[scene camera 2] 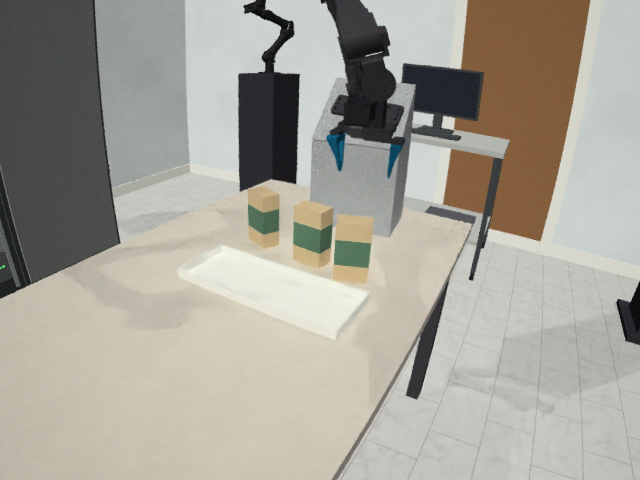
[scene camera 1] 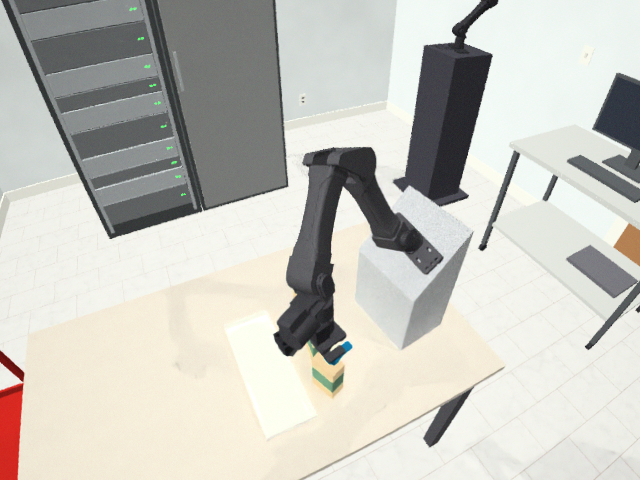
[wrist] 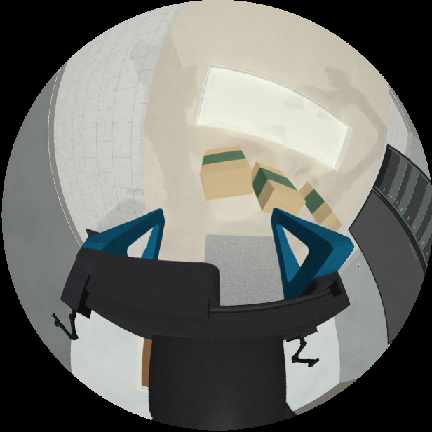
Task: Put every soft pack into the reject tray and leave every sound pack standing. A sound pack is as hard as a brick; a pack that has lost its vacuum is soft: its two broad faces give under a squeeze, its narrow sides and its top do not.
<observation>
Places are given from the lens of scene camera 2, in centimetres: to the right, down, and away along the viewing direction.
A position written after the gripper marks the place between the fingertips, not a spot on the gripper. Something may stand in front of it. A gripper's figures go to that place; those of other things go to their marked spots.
gripper (scene camera 2: 364, 173): 9, -13, 77
white reject tray (scene camera 2: 317, 304): 0, 13, 79
pack (scene camera 2: 312, 236): -2, -1, 91
The marked spots on the white reject tray and the pack are 18 cm apart.
</observation>
